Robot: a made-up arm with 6 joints.
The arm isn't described. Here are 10 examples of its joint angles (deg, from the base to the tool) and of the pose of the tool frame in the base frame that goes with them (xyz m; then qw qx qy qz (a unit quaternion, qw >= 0)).
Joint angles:
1: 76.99 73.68 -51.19 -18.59 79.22 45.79
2: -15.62 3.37 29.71 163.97 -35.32 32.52
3: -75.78 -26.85 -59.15 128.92 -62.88 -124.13
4: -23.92 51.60 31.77 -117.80 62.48 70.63
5: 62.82 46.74 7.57 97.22 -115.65 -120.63
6: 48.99 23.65 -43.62 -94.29 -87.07 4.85
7: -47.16 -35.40 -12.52 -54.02 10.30 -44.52
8: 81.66 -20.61 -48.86 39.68 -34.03 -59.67
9: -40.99 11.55 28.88 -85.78 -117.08 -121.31
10: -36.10 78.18 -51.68 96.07 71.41 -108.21
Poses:
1: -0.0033 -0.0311 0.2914 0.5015 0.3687 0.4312 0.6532
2: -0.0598 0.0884 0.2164 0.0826 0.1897 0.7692 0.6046
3: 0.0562 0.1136 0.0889 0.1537 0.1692 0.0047 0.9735
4: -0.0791 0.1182 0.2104 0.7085 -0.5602 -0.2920 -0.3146
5: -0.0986 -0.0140 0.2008 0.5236 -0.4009 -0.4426 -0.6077
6: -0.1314 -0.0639 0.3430 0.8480 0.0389 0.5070 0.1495
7: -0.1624 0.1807 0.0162 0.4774 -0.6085 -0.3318 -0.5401
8: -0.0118 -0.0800 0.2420 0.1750 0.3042 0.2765 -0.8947
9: -0.1681 0.2259 0.2934 0.7978 -0.1843 0.4390 -0.3700
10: 0.0023 -0.0128 0.1496 0.8667 0.3528 -0.3480 0.0568
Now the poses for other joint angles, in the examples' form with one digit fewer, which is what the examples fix.
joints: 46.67 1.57 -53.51 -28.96 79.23 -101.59
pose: -0.033 -0.114 0.186 0.272 -0.103 -0.951 -0.105
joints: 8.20 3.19 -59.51 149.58 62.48 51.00
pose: -0.010 0.036 0.189 0.126 -0.149 -0.857 -0.478
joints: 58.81 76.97 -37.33 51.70 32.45 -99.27
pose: 0.062 0.050 0.199 0.372 0.252 -0.071 0.890
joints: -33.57 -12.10 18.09 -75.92 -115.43 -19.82
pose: -0.192 0.207 0.237 0.657 0.474 0.171 -0.560
